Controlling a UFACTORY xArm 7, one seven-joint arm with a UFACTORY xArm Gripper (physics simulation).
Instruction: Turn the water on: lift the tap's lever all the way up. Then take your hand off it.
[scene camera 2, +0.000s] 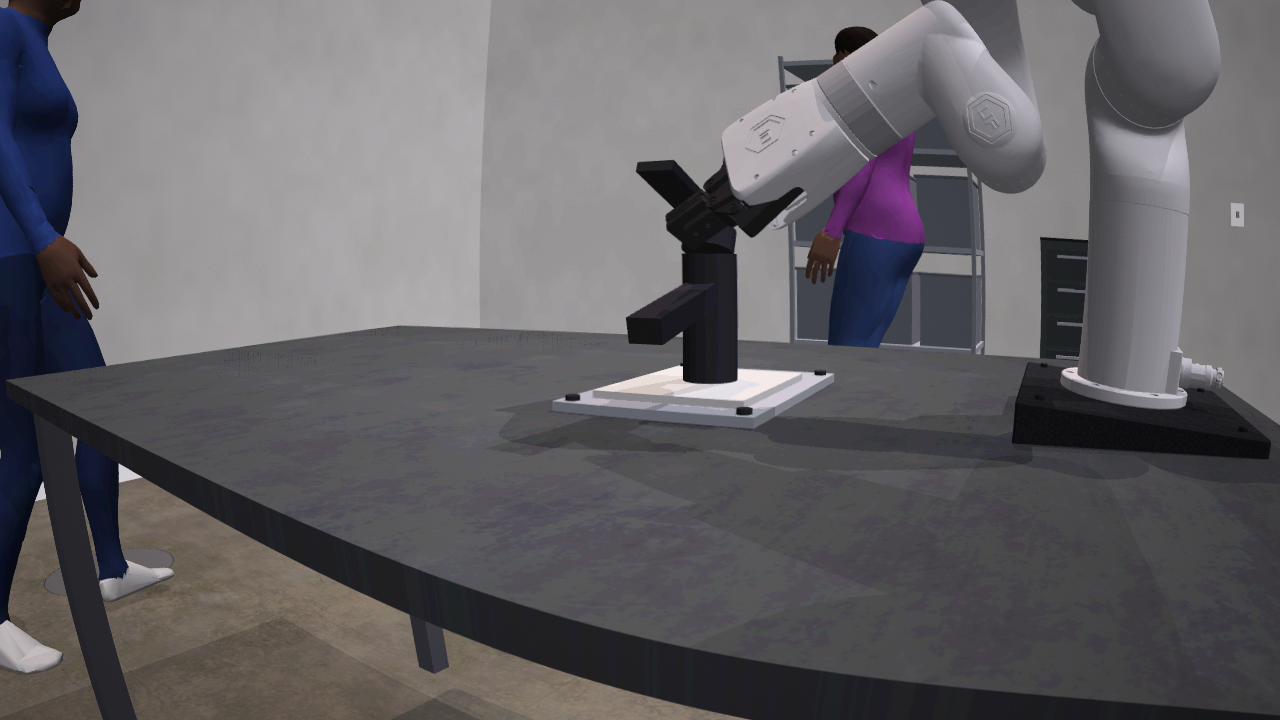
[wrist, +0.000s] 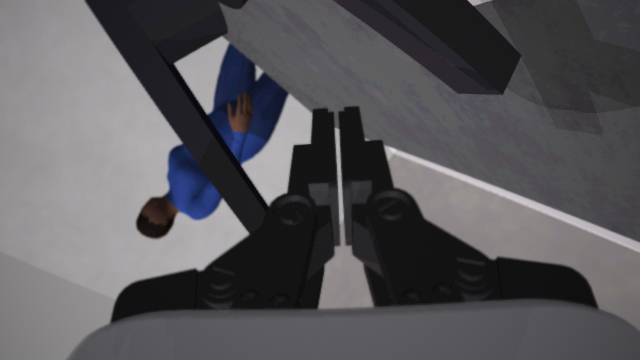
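Where they show: gripper, fingertip midpoint: (scene camera 2: 677, 233) (wrist: 337, 141); arm's base, link origin: (scene camera 2: 1122, 393).
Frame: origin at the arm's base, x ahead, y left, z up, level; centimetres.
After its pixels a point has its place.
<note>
The black tap (scene camera 2: 709, 331) @(x 37.9, y 6.6, z 3.4 cm) stands upright on a white plate (scene camera 2: 572, 406) @(x 43.8, y 17.4, z -1.9 cm), with its square spout (scene camera 2: 660, 315) @(x 36.3, y 16.1, z 5.4 cm) (wrist: 462, 42) @(x 36.3, y 13.6, z 5.4 cm) pointing left in the scene view. Its lever (scene camera 2: 669, 181) @(x 37.4, y 13.0, z 15.7 cm) (wrist: 172, 100) @(x 37.2, y 6.9, z 13.8 cm) slopes steeply up and to the left from the cap on top of the column. My gripper (scene camera 2: 684, 228) @(x 37.2, y 12.3, z 11.5 cm) (wrist: 337, 141) @(x 37.2, y 12.3, z 11.5 cm) is shut with nothing between its fingers. It is close to the lever's lower part, just above the cap. In the wrist view the lever passes behind the left finger; whether they touch cannot be told.
The tap's plate lies on the dark table (scene camera 2: 537, 519) @(x 27.1, y 39.5, z -2.4 cm). The arm's black base (scene camera 2: 1127, 436) @(x -0.6, y 11.1, z -1.4 cm) is at the right. A person in blue (scene camera 2: 35, 116) (wrist: 195, 185) stands at the left, and one in purple (scene camera 2: 886, 201) stands behind the arm near a shelf rack (scene camera 2: 977, 304).
</note>
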